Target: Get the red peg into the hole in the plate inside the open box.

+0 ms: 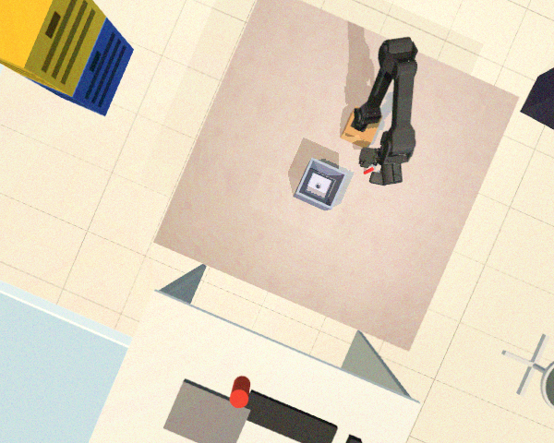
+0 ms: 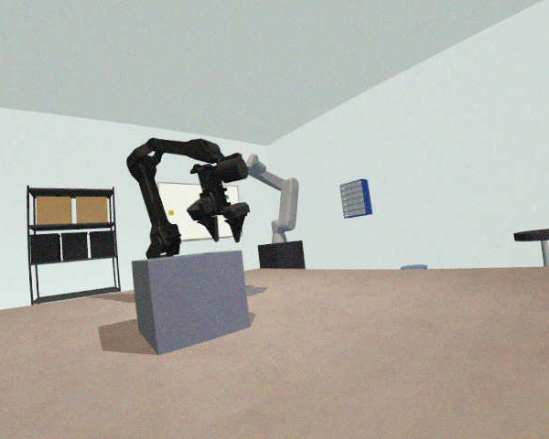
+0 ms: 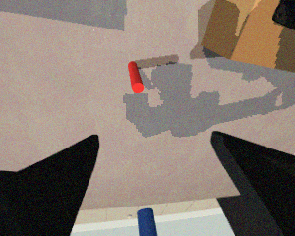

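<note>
The red peg is 120 mm below my gripper tip and 10 mm ahead of it.
</note>
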